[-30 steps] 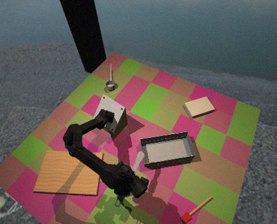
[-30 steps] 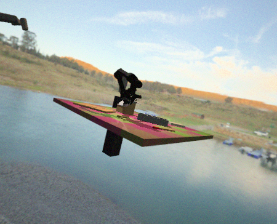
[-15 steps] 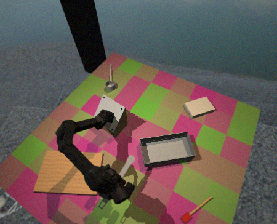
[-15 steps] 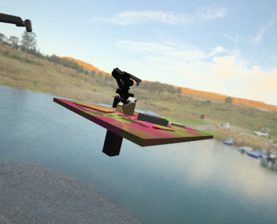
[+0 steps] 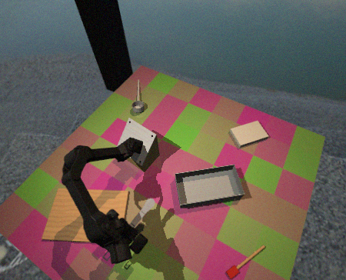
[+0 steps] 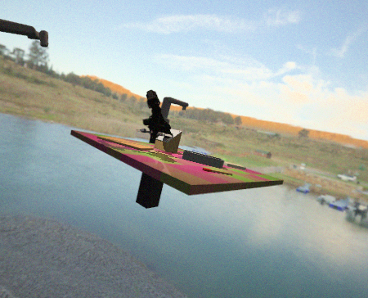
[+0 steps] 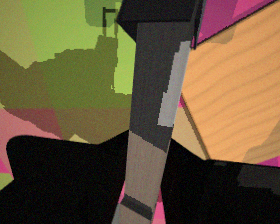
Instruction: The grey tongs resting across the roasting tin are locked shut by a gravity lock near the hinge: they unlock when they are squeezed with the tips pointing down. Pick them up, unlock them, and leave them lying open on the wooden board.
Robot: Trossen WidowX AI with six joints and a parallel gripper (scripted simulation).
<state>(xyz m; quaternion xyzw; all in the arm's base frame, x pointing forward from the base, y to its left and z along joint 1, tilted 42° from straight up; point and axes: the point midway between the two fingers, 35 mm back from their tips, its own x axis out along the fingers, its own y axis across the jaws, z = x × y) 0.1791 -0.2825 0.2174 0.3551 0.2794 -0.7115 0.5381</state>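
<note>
My gripper tip is now 250 mm past the wooden board, 90 mm above it and 20 mm to the left of it. From my gripper tip the other things lie so: block 760 mm to the left, 300 mm ahead, 90 mm below; roasting tin 360 mm to the left, 210 mm ahead, 70 mm below.
</note>
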